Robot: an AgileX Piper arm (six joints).
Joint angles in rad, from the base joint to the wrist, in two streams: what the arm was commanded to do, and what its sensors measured. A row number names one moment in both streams.
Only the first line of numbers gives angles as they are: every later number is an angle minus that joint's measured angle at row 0.
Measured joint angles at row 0:
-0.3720, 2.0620, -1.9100, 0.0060, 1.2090, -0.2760
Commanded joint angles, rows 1 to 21:
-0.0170, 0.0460, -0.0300, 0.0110, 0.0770, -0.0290
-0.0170, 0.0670, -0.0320, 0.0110, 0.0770, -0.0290
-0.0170, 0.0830, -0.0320, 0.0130, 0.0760, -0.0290
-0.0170, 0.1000, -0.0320, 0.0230, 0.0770, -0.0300
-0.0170, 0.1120, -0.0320, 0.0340, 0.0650, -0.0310
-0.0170, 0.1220, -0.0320, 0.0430, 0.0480, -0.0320
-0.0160, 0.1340, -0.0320, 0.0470, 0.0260, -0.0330
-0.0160, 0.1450, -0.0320, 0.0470, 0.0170, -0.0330
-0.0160, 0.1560, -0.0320, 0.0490, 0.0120, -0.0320
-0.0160, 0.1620, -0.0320, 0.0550, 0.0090, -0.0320
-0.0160, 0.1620, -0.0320, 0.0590, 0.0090, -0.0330
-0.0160, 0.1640, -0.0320, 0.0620, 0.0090, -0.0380
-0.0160, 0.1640, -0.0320, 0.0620, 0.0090, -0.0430
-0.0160, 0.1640, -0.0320, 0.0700, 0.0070, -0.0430
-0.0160, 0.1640, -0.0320, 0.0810, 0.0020, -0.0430
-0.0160, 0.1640, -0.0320, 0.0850, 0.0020, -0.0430
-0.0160, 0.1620, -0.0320, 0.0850, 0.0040, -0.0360
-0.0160, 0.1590, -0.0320, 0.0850, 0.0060, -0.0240
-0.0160, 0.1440, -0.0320, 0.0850, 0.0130, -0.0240
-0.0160, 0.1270, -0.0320, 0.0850, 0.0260, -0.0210
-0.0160, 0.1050, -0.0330, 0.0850, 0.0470, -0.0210
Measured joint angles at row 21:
-0.0140, 0.1430, -0.0270, 0.0770, 0.0050, -0.0230
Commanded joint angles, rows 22 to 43:
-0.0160, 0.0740, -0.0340, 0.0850, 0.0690, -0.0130
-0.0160, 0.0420, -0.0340, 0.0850, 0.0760, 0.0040
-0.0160, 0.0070, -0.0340, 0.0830, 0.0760, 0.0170
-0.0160, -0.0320, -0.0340, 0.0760, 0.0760, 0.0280
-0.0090, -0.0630, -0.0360, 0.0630, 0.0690, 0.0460
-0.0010, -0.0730, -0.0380, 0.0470, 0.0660, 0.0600
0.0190, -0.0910, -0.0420, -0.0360, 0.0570, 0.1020
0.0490, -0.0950, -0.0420, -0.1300, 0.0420, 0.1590
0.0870, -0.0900, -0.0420, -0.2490, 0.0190, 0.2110
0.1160, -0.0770, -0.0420, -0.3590, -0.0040, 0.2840
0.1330, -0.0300, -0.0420, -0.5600, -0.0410, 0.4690
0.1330, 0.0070, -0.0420, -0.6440, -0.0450, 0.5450
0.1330, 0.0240, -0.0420, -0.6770, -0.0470, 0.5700
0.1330, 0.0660, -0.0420, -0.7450, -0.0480, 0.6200
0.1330, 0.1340, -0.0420, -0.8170, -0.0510, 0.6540
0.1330, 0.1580, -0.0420, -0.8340, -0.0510, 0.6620
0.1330, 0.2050, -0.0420, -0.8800, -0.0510, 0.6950
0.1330, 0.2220, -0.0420, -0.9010, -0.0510, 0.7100
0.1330, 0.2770, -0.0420, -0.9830, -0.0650, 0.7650
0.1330, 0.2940, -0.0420, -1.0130, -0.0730, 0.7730
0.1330, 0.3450, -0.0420, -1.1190, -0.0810, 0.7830
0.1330, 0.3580, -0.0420, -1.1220, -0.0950, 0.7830
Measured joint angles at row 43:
0.1340, 0.3420, -0.0410, -1.0720, -0.0740, 0.7710
